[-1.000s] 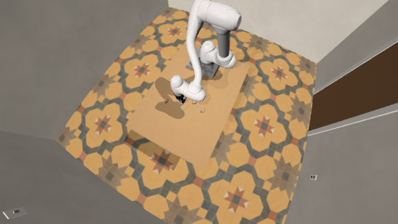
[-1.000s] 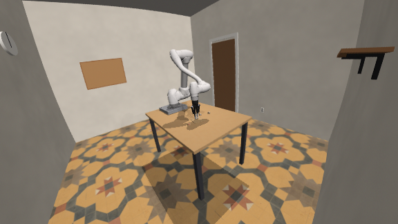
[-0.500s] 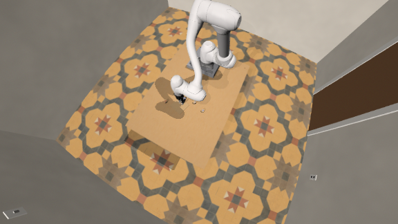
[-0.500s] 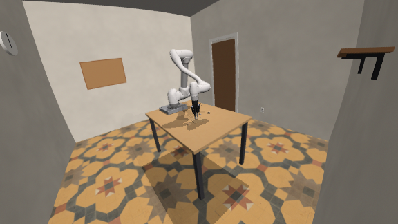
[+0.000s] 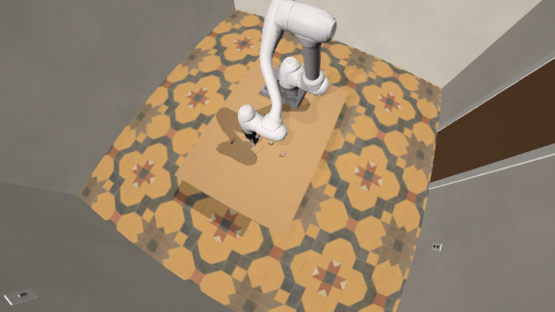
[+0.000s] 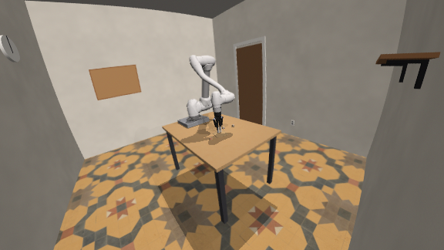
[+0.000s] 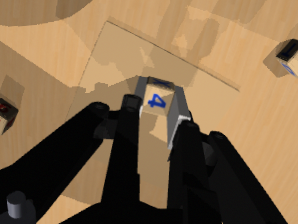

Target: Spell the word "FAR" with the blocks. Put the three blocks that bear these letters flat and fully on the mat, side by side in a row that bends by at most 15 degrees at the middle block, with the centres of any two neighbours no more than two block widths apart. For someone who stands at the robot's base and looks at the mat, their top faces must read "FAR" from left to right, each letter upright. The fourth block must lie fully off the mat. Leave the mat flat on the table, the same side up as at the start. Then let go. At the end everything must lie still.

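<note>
Now: the tan mat 40 mm below my hand, 30 mm ahead of it and 10 mm to the right of it. Round my hand: R block (170 mm to the right, 30 mm below, 30 mm ahead).
</note>
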